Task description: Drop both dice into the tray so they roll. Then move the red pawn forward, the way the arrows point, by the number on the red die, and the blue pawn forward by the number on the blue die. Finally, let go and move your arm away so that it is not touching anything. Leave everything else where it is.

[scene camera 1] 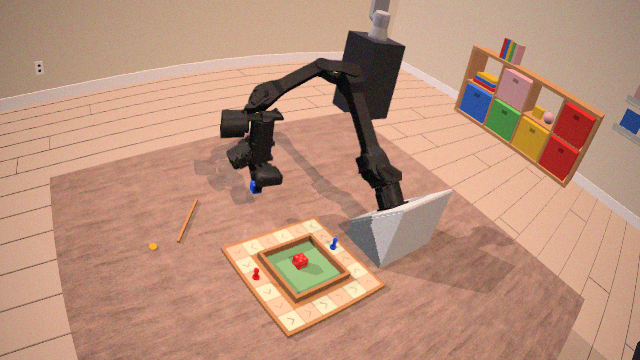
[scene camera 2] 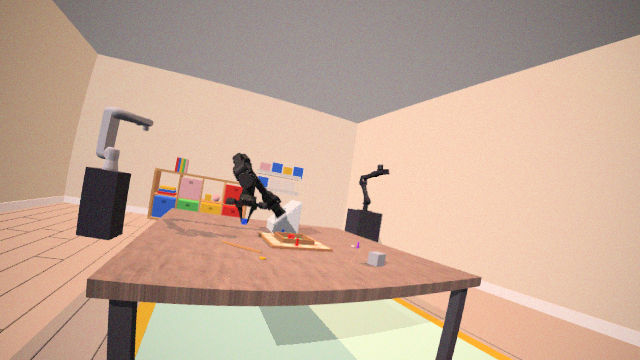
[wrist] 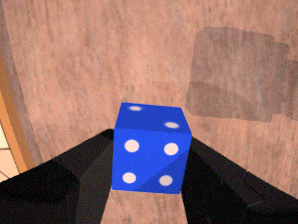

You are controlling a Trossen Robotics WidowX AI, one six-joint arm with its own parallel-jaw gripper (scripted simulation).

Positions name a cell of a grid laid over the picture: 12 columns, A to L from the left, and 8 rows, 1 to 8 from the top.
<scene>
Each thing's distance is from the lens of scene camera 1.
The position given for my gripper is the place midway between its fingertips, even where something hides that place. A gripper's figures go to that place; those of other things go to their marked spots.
my gripper (scene camera 1: E5): 99 cm
green tray (scene camera 1: F7): 89 cm
</scene>
